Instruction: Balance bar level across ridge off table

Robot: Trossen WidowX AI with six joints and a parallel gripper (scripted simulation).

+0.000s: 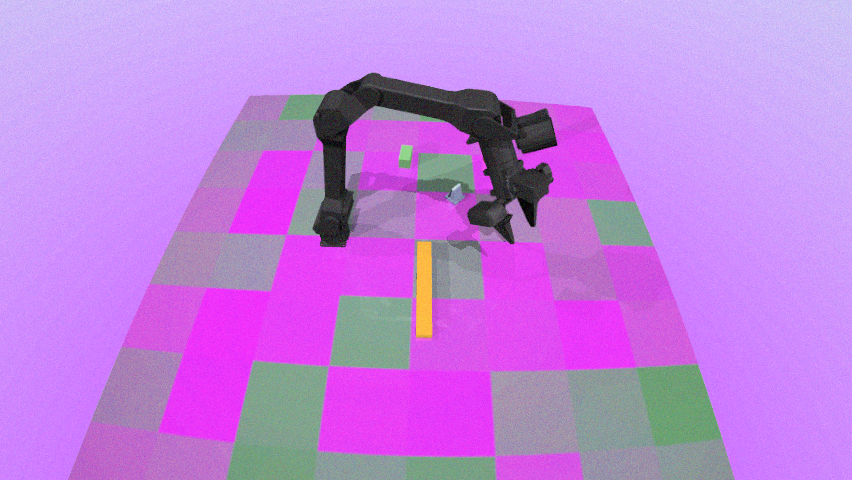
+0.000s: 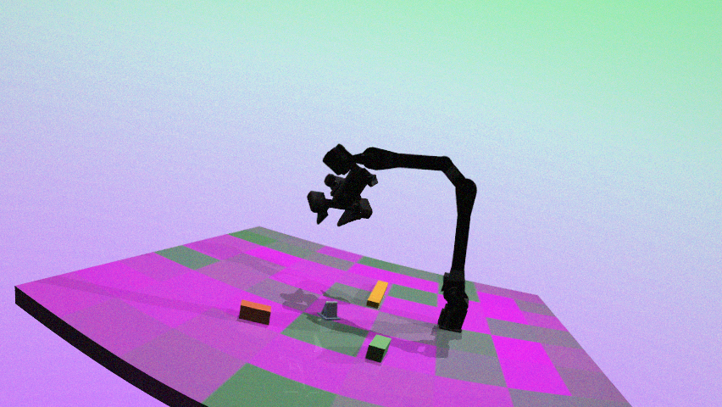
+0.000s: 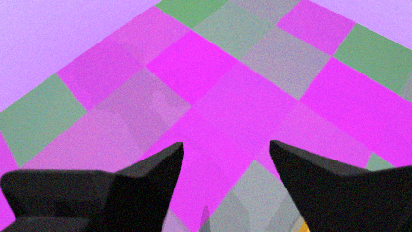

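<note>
Now: the bar 190 mm behind my gripper tip, 170 mm below it and 30 mm to the right of it. Round my gripper tip: orange block 410 mm to the left, 160 mm below, 20 mm ahead; then green block 400 mm to the left, 250 mm behind, 160 mm below.
</note>
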